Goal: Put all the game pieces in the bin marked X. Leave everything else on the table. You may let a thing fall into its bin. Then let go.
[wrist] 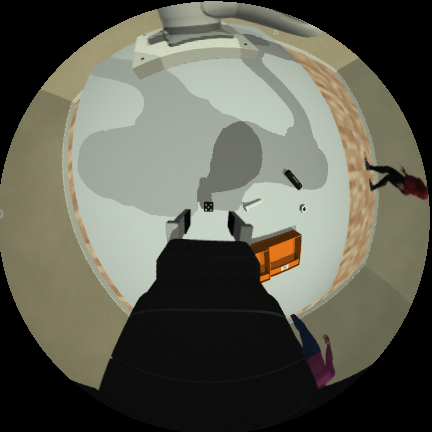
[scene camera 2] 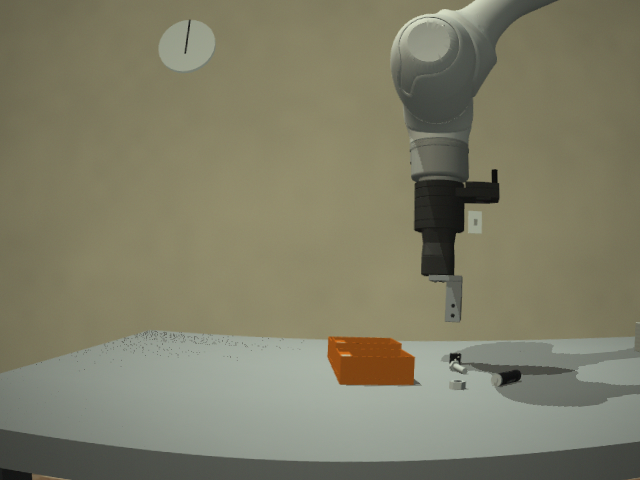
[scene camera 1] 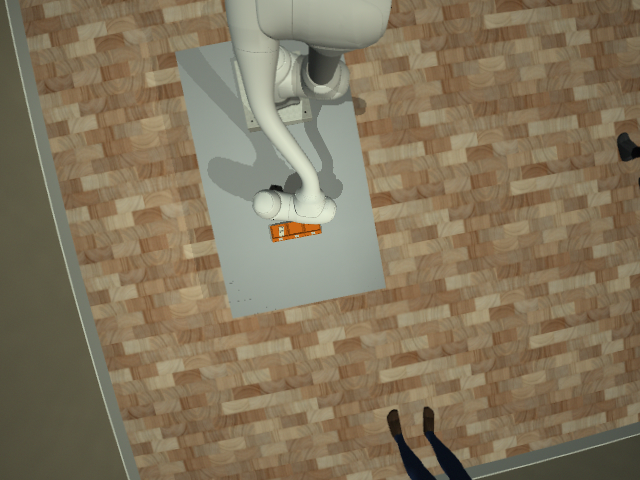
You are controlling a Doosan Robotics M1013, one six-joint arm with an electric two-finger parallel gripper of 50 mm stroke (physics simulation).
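Places are measured from the arm's base along level axes (x ahead, y left, z up), in centimetres.
Pixels of known places: gripper, fingertip midpoint: [wrist: 208, 217] [scene camera 2: 453, 320]; arm's base at its link origin: [scene camera 1: 276, 91].
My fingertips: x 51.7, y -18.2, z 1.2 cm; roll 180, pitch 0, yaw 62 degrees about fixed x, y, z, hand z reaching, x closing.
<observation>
Ahead of a thing's pixels: the offset from my fingertips to its top centre.
A black die with white dots @(dx -0.6, dy +0.1, dz -4.8 cm) [scene camera 2: 454, 357] [wrist: 208, 206] lies on the table. My gripper [scene camera 2: 452, 318] [wrist: 208, 217] is open and empty, well above the table, with the die showing just beyond the gap between its fingertips in the wrist view. The orange divided bin tray @(dx +14.1, dy +2.3, dz -2.5 cm) [scene camera 1: 305, 236] [scene camera 2: 376, 369] [wrist: 294, 265] stands beside these. In scene camera 1 a white dotted piece, a domino @(dx +12.3, dy -5.0, dz -5.0 cm) [scene camera 1: 281, 230], lies in its left-end compartment. The letters on the labels are too small to read here, and my gripper body hides that end of the tray in the wrist view.
A pale bolt @(dx +2.6, dy +7.8, dz -5.1 cm) [scene camera 2: 458, 367] [wrist: 253, 204], a pale hex nut @(dx +8.6, dy +19.1, dz -5.6 cm) [scene camera 2: 457, 384] [wrist: 303, 208] and a black cylinder @(dx +1.7, dy +18.4, dz -5.0 cm) [scene camera 2: 506, 377] [wrist: 293, 179] lie on the table between the tray and the arm's base plate [scene camera 1: 279, 119] [wrist: 195, 64]. People stand beyond the table.
</observation>
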